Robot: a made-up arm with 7 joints. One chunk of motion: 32 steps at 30 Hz.
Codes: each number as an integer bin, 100 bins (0 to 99) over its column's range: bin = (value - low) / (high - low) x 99, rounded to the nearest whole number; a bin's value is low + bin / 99 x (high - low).
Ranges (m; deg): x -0.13..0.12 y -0.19..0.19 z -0.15..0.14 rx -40..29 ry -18..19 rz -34..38
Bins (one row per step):
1: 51 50 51 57 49 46
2: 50 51 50 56 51 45
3: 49 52 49 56 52 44
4: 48 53 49 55 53 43
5: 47 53 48 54 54 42
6: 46 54 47 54 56 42
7: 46 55 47 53 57 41
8: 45 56 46 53 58 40
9: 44 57 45 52 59 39
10: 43 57 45 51 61 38
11: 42 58 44 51 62 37
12: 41 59 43 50 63 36
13: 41 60 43 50 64 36
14: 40 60 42 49 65 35
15: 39 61 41 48 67 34
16: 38 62 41 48 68 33
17: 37 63 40 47 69 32
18: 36 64 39 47 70 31
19: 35 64 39 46 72 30
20: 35 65 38 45 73 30
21: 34 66 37 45 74 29
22: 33 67 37 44 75 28
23: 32 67 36 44 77 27
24: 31 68 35 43 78 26
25: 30 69 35 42 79 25
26: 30 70 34 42 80 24
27: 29 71 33 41 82 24
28: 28 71 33 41 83 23
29: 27 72 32 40 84 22
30: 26 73 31 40 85 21
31: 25 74 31 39 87 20
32: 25 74 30 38 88 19
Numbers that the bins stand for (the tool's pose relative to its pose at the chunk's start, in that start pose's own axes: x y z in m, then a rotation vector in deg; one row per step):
1: -0.0012 0.0019 -0.0006 -0.27 0.31 -0.55
2: -0.0037 0.0058 -0.0035 -0.97 1.06 -1.27
3: -0.0063 0.0096 -0.0065 -0.97 1.43 -2.00
4: -0.0088 0.0134 -0.0065 -1.67 1.81 -2.73
5: -0.0113 0.0134 -0.0094 -2.36 2.18 -3.45
6: -0.0138 0.0173 -0.0123 -2.36 2.93 -3.45
7: -0.0138 0.0211 -0.0123 -3.06 3.30 -4.18
8: -0.0164 0.0249 -0.0153 -3.06 3.68 -4.91
9: -0.0189 0.0288 -0.0182 -3.76 4.05 -5.64
10: -0.0214 0.0288 -0.0182 -4.45 4.80 -6.36
11: -0.0239 0.0326 -0.0211 -4.45 5.17 -7.09
12: -0.0265 0.0365 -0.0240 -5.15 5.55 -7.82
13: -0.0265 0.0403 -0.0240 -5.15 5.92 -7.82
14: -0.0290 0.0403 -0.0270 -5.85 6.29 -8.55
15: -0.0315 0.0441 -0.0299 -6.55 7.04 -9.27
16: -0.0340 0.0480 -0.0299 -6.55 7.41 -10.00
17: -0.0366 0.0518 -0.0328 -7.24 7.79 -10.73
18: -0.0391 0.0557 -0.0358 -7.24 8.16 -11.45
19: -0.0416 0.0557 -0.0358 -7.94 8.91 -12.18
20: -0.0416 0.0595 -0.0387 -8.64 9.28 -12.18
21: -0.0441 0.0633 -0.0416 -8.64 9.66 -12.91
22: -0.0467 0.0672 -0.0416 -9.33 10.03 -13.64
23: -0.0492 0.0672 -0.0445 -9.33 10.78 -14.36
24: -0.0517 0.0710 -0.0475 -10.03 11.15 -15.09
25: -0.0542 0.0748 -0.0475 -10.73 11.53 -15.82
26: -0.0542 0.0787 -0.0504 -10.73 11.90 -16.55
27: -0.0568 0.0825 -0.0533 -11.42 12.65 -16.55
28: -0.0593 0.0825 -0.0533 -11.42 13.02 -17.27
29: -0.0618 0.0864 -0.0563 -12.12 13.39 -18.00
30: -0.0643 0.0902 -0.0592 -12.12 13.77 -18.73
31: -0.0669 0.0940 -0.0592 -12.82 14.52 -19.45
32: -0.0669 0.0940 -0.0621 -13.52 14.89 -20.18

